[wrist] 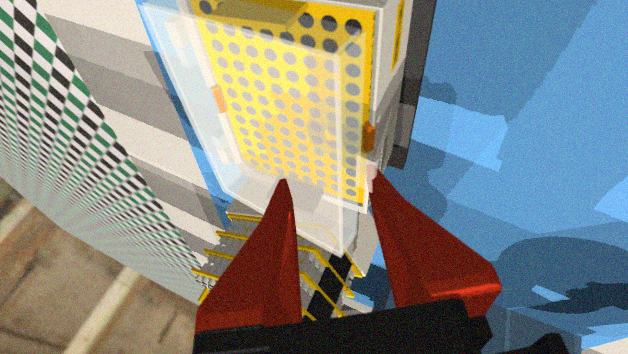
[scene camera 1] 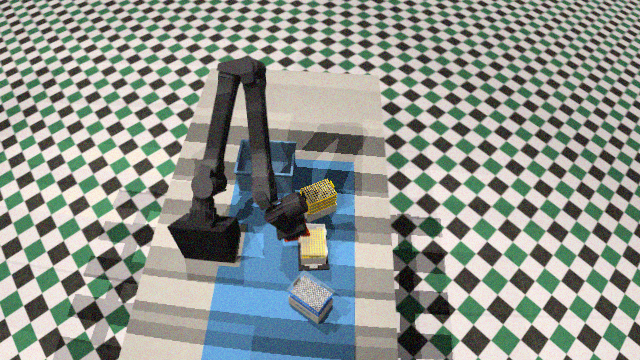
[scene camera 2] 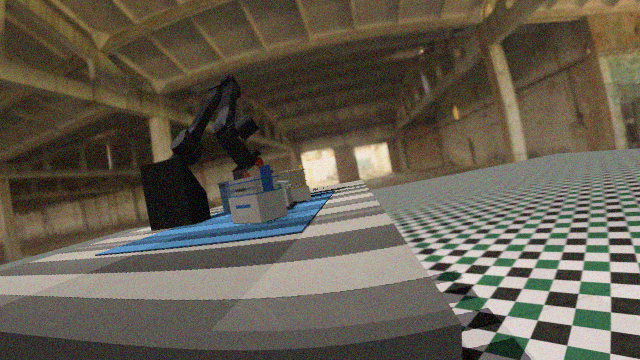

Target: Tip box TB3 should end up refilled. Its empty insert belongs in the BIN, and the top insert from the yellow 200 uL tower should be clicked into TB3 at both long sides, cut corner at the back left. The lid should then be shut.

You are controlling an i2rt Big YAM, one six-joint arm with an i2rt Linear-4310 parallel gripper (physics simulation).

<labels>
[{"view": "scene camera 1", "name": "clear lid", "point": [315,245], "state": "gripped by the gripper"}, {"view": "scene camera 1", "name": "blue-trimmed tip box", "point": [313,298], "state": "on a blue mat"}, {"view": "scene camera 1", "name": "blue bin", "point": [282,152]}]
</labels>
